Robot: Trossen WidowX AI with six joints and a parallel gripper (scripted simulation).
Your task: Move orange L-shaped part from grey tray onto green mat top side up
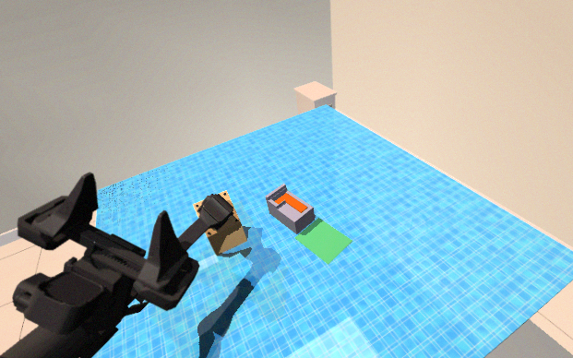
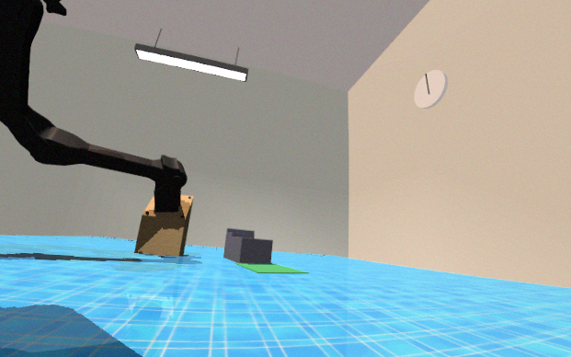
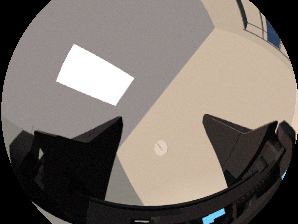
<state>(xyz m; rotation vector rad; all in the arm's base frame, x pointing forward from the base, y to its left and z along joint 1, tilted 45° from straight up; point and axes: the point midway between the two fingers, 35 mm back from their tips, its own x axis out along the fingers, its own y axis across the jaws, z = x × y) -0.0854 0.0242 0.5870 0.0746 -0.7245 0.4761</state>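
Right now my gripper tip is 540 mm above the orange L-shaped part, 370 mm short of it and 350 mm to the right of it. From my gripper tip the other things lie so: green mat: 600 mm below, 380 mm ahead, 180 mm to the left.
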